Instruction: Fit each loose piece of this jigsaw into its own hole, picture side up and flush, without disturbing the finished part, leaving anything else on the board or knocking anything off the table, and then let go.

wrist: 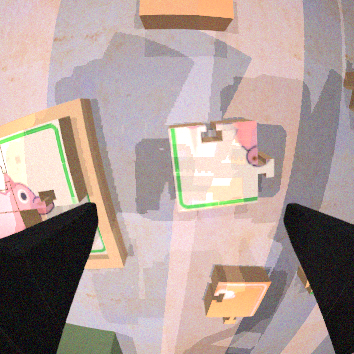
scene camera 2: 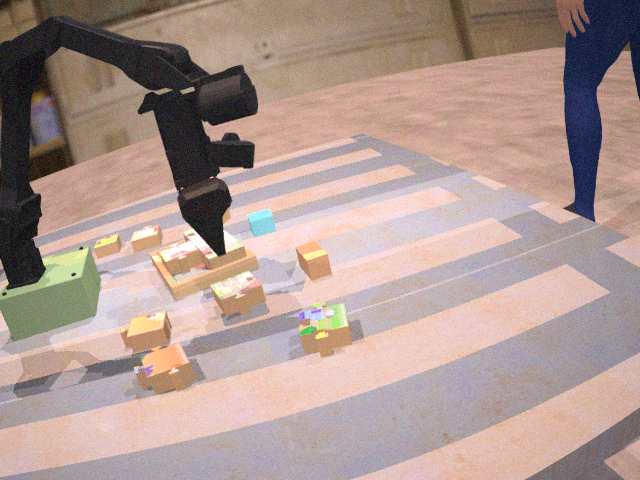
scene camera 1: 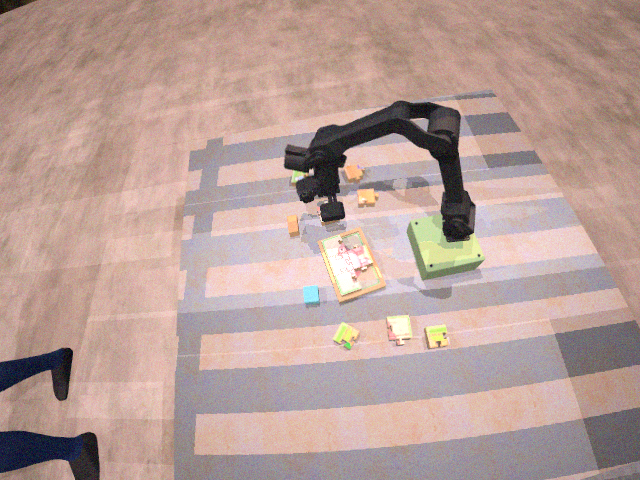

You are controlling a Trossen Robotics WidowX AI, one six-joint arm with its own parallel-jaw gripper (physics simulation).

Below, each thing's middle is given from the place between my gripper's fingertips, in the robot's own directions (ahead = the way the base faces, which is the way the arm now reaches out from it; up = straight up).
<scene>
The jigsaw board (scene camera 2: 199, 277) is 160 mm to the left of my hand, 70 mm below it and 50 mm behind it.
</scene>
